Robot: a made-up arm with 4 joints. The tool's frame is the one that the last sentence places.
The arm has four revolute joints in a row. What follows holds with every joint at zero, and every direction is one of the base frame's. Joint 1 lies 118.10 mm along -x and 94.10 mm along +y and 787.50 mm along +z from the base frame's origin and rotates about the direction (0.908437, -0.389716, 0.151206). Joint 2 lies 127.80 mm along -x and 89.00 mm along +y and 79.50 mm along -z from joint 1 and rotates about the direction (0.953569, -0.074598, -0.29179). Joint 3 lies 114.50 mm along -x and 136.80 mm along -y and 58.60 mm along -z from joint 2 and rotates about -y. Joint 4 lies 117.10 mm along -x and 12.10 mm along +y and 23.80 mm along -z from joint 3 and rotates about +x. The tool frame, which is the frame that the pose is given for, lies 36.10 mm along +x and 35.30 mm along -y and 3.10 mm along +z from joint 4; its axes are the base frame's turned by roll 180.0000, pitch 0.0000 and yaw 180.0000 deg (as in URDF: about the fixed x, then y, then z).
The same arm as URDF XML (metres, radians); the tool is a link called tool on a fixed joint. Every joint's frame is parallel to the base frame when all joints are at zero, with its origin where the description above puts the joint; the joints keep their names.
<robot name="arm">
  <joint name="tool_fixed" type="fixed">
    <parent link="link4"/>
    <child link="tool"/>
    <origin xyz="0.0361 -0.0353 0.0031" rpy="3.1416 0 3.1416"/>
  </joint>
  <joint name="joint 4" type="continuous">
    <parent link="link3"/>
    <child link="link4"/>
    <origin xyz="-0.1171 0.0121 -0.0238"/>
    <axis xyz="1 0 0"/>
  </joint>
  <joint name="joint 3" type="continuous">
    <parent link="link2"/>
    <child link="link3"/>
    <origin xyz="-0.1145 -0.1368 -0.0586"/>
    <axis xyz="0 -1 0"/>
  </joint>
  <joint name="joint 2" type="continuous">
    <parent link="link1"/>
    <child link="link2"/>
    <origin xyz="-0.1278 0.089 -0.0795"/>
    <axis xyz="0.953569 -0.074598 -0.29179"/>
  </joint>
  <joint name="joint 1" type="continuous">
    <parent link="base_link"/>
    <child link="link1"/>
    <origin xyz="-0.1181 0.0941 0.7875"/>
    <axis xyz="0.908437 -0.389716 0.151206"/>
  </joint>
  <link name="base_link"/>
  <link name="link1"/>
  <link name="link2"/>
  <link name="link3"/>
  <link name="link4"/>
  <link name="tool"/>
</robot>

